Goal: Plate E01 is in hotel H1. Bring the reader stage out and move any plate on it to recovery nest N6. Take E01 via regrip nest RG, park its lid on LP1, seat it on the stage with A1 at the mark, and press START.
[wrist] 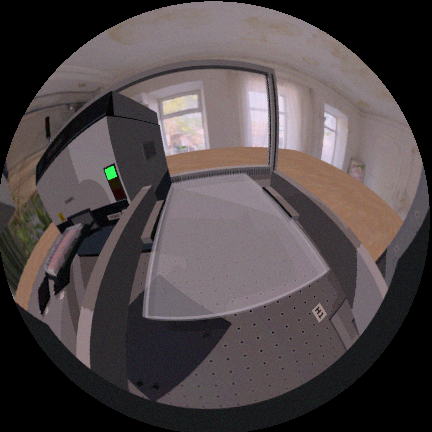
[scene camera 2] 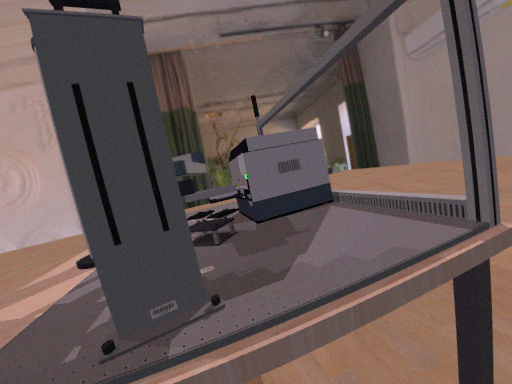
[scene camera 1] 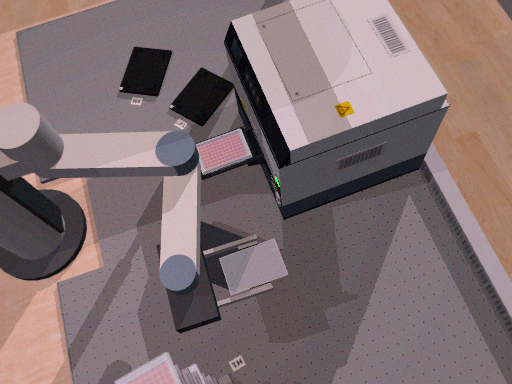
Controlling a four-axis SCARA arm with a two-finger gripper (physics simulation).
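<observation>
My gripper is shut on a clear, level lid, held in the air by its two long sides. The reader stage is out, and a plate with pink wells sits on it, apart from the gripper. A dark raised nest stands low near the gripper; the arm and gripper hide it in scene camera 1. The black LP1 nest bears no lid. Another black nest beside it is empty; its label is hard to read.
The reader shows a green light. A tall grey hotel tower stands at the near side of the table. Pink-welled plate shows at the bottom edge, near the H1 label. A frame post stands at one corner.
</observation>
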